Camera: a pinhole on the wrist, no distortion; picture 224 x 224 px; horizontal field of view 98.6 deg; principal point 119.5 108.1 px. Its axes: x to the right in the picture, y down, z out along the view. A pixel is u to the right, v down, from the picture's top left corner.
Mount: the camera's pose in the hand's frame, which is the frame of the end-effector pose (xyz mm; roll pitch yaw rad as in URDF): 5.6 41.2 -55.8 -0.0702 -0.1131 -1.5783
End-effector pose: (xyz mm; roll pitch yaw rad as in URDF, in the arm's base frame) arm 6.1 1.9 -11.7 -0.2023 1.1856 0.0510
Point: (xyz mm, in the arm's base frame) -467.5 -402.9 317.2
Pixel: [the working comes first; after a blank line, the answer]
In the camera's frame: 308.7 -465.0 -418.6

behind the camera
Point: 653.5 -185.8 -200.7
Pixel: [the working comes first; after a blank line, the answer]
In the camera's frame: 414.8 377.2 504.1

199 180
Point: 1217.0 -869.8 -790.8
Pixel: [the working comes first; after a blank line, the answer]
In the camera's frame: 1169.0 1123.7 590.8

outside the picture
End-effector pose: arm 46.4 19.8 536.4 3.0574 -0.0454 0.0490
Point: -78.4 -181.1 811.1
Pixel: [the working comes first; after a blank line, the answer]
In the camera's frame: -197.6 -115.4 -194.8

behind the camera
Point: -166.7 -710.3 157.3
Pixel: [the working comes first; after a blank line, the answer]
In the camera's frame: -583.5 -314.0 531.0

14 51
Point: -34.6 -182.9 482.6
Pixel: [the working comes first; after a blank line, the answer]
In the camera's frame: -136.9 -109.4 130.9

19 28
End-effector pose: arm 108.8 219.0 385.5 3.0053 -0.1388 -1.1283
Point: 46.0 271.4 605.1
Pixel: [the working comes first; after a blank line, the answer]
In the camera's frame: -41.9 -37.5 -164.5

behind the camera
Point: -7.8 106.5 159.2
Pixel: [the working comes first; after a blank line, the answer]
In the camera's frame: -44.6 -8.2 313.0

106 106
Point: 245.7 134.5 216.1
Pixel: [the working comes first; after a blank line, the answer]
In the camera's frame: 177.3 90.8 216.9

198 148
